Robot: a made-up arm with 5 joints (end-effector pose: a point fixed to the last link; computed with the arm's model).
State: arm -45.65 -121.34 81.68 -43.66 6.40
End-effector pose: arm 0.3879 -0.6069 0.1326 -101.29 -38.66 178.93
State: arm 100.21 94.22 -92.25 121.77 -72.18
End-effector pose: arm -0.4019 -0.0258 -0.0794 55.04 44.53 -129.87
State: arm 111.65 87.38 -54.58 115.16 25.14
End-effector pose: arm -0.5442 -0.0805 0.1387 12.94 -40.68 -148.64
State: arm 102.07 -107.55 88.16 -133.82 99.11
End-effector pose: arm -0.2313 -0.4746 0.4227 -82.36 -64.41 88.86
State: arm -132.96 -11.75 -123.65 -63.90 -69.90
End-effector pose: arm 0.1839 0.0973 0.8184 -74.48 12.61 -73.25
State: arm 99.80 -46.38 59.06 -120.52 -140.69
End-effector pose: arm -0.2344 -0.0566 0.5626 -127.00 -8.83 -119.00
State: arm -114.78 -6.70 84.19 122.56 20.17
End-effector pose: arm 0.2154 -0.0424 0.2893 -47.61 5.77 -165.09
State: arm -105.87 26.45 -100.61 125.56 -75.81
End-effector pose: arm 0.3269 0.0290 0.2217 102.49 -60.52 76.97
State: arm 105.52 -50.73 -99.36 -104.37 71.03
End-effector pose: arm -0.5454 0.3817 0.2640 100.13 -68.82 95.45
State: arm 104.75 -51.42 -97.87 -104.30 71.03
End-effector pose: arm -0.5386 0.3836 0.2571 95.31 -68.91 98.67
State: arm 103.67 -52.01 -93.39 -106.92 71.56
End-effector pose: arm -0.5108 0.3844 0.2523 85.21 -70.36 103.61
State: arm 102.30 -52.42 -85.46 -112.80 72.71
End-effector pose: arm -0.4633 0.3766 0.2554 64.63 -73.07 115.34
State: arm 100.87 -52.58 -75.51 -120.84 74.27
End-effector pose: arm -0.4154 0.3540 0.2686 30.05 -74.15 139.70
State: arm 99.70 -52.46 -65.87 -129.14 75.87
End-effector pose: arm -0.3859 0.3216 0.2858 -2.55 -70.59 163.49
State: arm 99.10 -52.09 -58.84 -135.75 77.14
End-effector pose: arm -0.3764 0.2933 0.2987 -19.53 -65.50 174.83
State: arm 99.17 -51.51 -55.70 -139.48 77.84
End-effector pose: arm -0.3767 0.2784 0.3052 -25.86 -62.81 179.03
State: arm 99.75 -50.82 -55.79 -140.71 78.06
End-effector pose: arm -0.3791 0.2757 0.3081 -26.94 -63.11 -179.51
